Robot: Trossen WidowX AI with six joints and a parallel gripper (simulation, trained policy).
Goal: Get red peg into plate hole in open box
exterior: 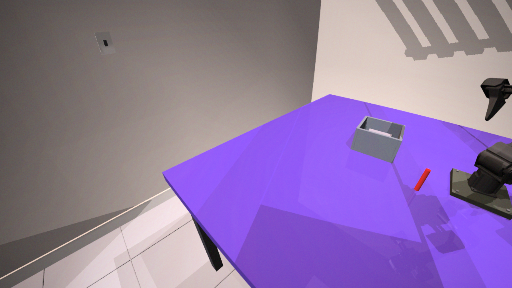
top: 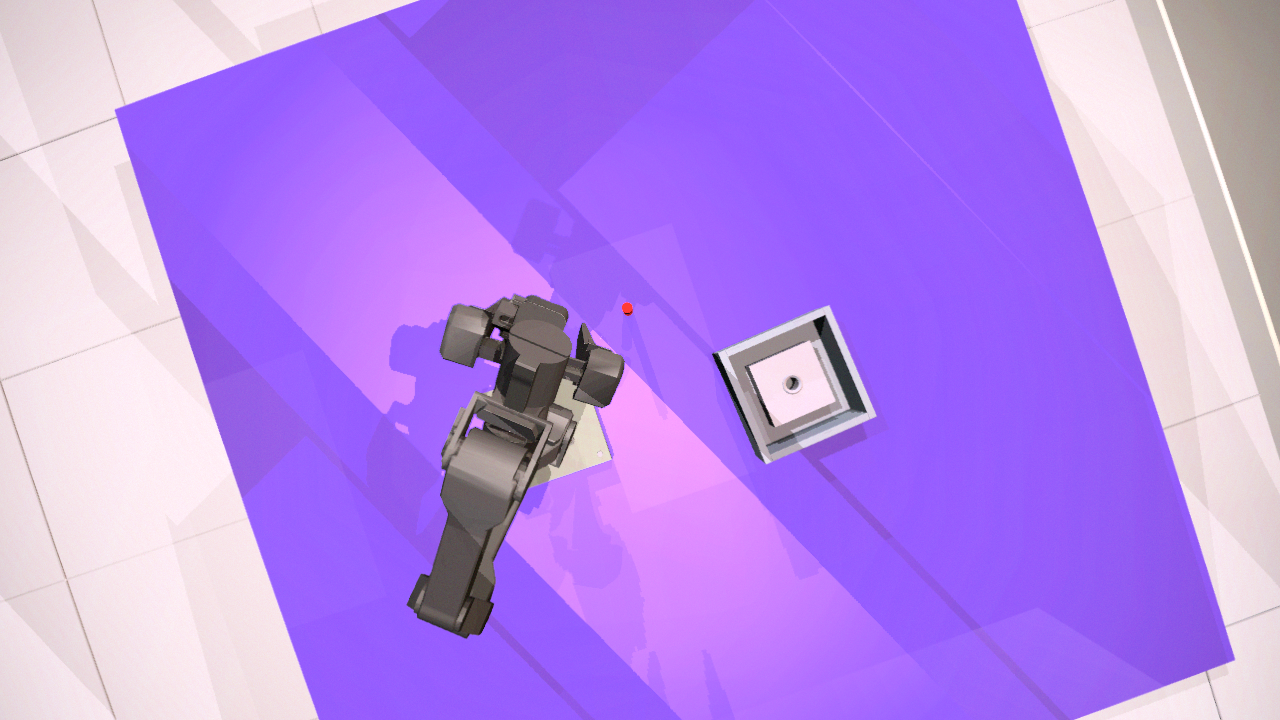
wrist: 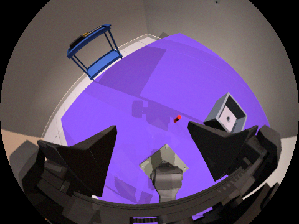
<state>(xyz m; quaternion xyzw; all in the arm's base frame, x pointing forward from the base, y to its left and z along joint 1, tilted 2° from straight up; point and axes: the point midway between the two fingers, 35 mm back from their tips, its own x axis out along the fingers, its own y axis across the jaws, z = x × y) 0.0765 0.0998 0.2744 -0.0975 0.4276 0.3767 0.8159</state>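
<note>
My gripper tip is now 90 mm short of the red peg, 30 mm to the left of it and 220 mm above it. From my gripper tip the other things lie so: pale plate (240 mm ahead, 220 mm to the right, 210 mm below); then grey box (240 mm ahead, 220 mm to the right, 230 mm below).
</note>
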